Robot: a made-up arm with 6 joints. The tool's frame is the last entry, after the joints. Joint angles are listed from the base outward.
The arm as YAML. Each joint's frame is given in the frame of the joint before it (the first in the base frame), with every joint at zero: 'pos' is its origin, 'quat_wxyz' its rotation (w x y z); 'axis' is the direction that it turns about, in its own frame. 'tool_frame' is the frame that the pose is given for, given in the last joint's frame.
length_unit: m
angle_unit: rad
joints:
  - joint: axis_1
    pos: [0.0, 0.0, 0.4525]
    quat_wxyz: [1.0, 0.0, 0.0, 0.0]
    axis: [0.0, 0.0, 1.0]
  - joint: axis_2
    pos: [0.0, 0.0, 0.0]
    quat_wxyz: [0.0, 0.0, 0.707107, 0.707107]
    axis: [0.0, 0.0, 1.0]
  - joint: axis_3
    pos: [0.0, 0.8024, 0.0]
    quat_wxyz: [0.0, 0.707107, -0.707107, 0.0]
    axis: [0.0, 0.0, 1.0]
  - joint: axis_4
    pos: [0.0, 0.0, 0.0]
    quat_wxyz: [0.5, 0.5, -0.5, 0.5]
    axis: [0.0, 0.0, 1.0]
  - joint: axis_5
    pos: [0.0, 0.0, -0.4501]
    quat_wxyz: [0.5, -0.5, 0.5, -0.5]
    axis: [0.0, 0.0, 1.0]
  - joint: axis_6
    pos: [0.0, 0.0, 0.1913]
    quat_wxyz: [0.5, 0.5, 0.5, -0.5]
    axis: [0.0, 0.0, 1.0]
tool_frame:
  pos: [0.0, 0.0, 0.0]
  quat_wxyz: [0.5, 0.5, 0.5, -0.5]
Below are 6 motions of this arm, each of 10 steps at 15 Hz.
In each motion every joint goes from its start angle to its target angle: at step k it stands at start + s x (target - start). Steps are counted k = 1, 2, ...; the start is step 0. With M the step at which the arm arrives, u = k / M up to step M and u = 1 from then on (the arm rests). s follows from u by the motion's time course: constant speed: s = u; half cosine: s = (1 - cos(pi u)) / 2; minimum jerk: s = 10 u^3 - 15 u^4 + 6 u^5.
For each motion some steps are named. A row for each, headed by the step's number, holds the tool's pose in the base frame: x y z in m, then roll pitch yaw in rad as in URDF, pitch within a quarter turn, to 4 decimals.
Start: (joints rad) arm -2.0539 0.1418 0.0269 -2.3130 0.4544 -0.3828
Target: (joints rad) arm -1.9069 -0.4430 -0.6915 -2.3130 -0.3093 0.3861
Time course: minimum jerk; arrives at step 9
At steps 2, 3, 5, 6, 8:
2: -0.1152 -0.5102 1.0551 2.5575 0.3831 -2.3542
3: -0.0763 -0.4529 1.0511 2.4797 0.3366 -2.2514
5: 0.0248 -0.2769 1.0114 2.2328 0.1912 -1.9604
6: 0.0648 -0.1918 0.9781 2.1069 0.1186 -1.8273
8: 0.1011 -0.1022 0.9330 1.9675 0.0395 -1.6885

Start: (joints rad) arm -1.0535 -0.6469 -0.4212 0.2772 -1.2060 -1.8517
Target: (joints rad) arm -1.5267 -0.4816 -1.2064 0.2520 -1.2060 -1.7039
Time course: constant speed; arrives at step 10
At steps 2, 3, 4, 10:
2: -0.1739 -0.0626 1.1758 1.2026 1.0898 -1.7219
3: -0.1712 -0.0686 1.1401 1.0614 1.1682 -1.8837
4: -0.1707 -0.0710 1.1040 0.8669 1.2383 -2.0992
10: -0.1852 -0.0051 0.9009 -0.9602 1.1526 2.2257

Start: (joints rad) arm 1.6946 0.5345 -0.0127 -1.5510 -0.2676 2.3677
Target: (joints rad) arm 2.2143 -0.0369 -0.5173 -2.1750 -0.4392 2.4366
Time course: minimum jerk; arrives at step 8
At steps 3, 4, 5, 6, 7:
3: -0.1832 0.5603 0.8081 -0.4984 0.4548 2.1853
4: -0.2381 0.4426 0.8494 -0.3788 0.3836 2.3199
5: -0.2664 0.3199 0.8813 -0.2664 0.3062 2.4436
6: -0.2701 0.2268 0.8989 -0.1844 0.2440 2.5305
7: -0.2661 0.1806 0.9057 -0.1437 0.2115 2.5724

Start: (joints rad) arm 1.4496 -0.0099 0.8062 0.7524 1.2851 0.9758
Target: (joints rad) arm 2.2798 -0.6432 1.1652 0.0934 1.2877 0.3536
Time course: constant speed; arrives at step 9
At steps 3, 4, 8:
3: 0.1751 -0.0528 1.6856 2.6364 -0.6387 -2.0677
4: 0.2085 -0.1250 1.6754 2.6047 -0.5615 -1.8500
8: 0.4567 -0.3180 1.5692 2.6975 -0.1577 -1.1160

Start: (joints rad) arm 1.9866 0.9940 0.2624 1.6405 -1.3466 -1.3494
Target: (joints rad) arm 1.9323 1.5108 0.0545 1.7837 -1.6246 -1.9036
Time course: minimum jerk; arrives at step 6
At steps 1, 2, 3, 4, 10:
1: -0.4710 1.0367 0.7071 -0.9574 0.0932 0.6210
2: -0.4695 1.0485 0.5875 -0.9911 0.0654 0.5865
3: -0.4558 1.0419 0.3907 -1.0434 0.0112 0.5531
4: -0.4299 1.0034 0.2024 -1.0920 -0.0435 0.5506
10: -0.4050 0.9567 0.0748 -1.1258 -0.0776 0.5670

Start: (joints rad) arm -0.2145 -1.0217 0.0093 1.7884 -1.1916 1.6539
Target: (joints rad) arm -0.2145 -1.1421 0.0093 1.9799 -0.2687 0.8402
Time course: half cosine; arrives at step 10
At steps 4, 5, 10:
4: -0.6213 0.1902 1.3256 -2.0361 -0.7303 -1.6253
5: -0.6344 0.1986 1.3126 -1.9819 -0.8570 -1.5362
10: -0.6744 0.2248 1.2686 -2.1840 -1.1773 -0.9028

